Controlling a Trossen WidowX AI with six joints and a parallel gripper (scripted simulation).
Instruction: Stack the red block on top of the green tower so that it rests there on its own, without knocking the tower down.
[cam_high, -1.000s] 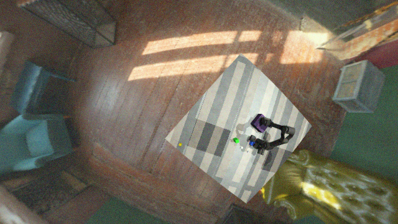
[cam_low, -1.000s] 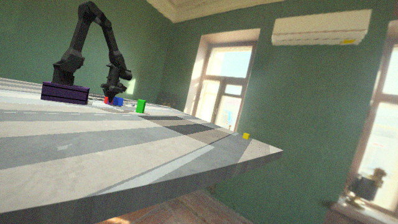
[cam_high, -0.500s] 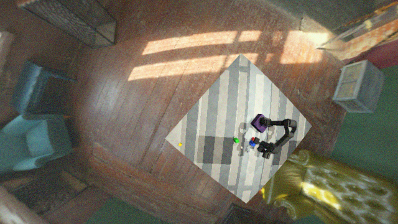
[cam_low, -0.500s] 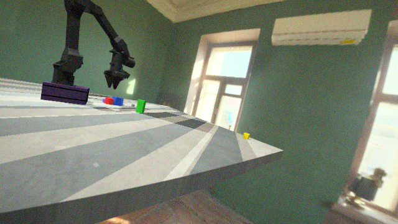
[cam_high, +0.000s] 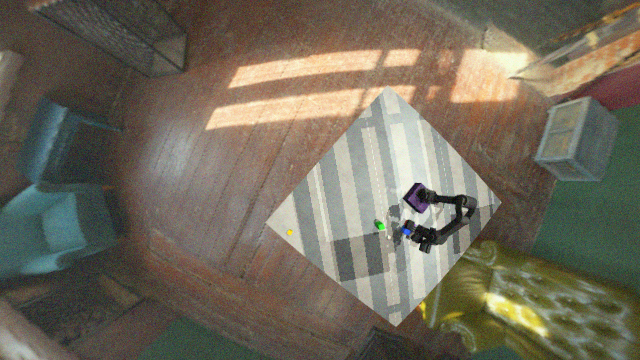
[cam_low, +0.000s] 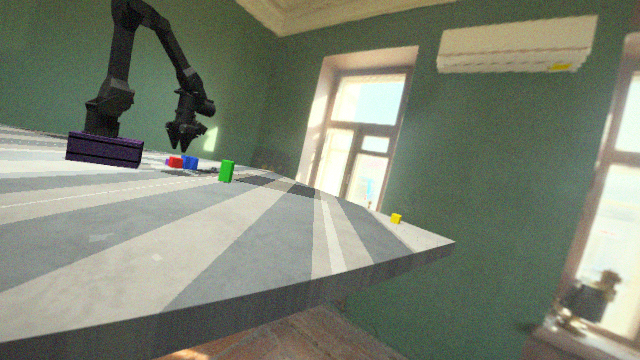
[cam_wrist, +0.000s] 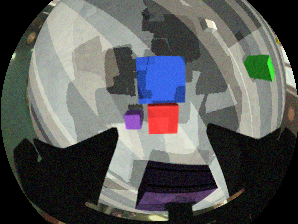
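Now: gripper tip 5 cm above the red block. From my gripper tip the other things lie so: blue block (4 cm below, 4 cm ahead, 1 cm to the left); then small yellow block (61 cm to the right, 55 cm ahead, 5 cm below).
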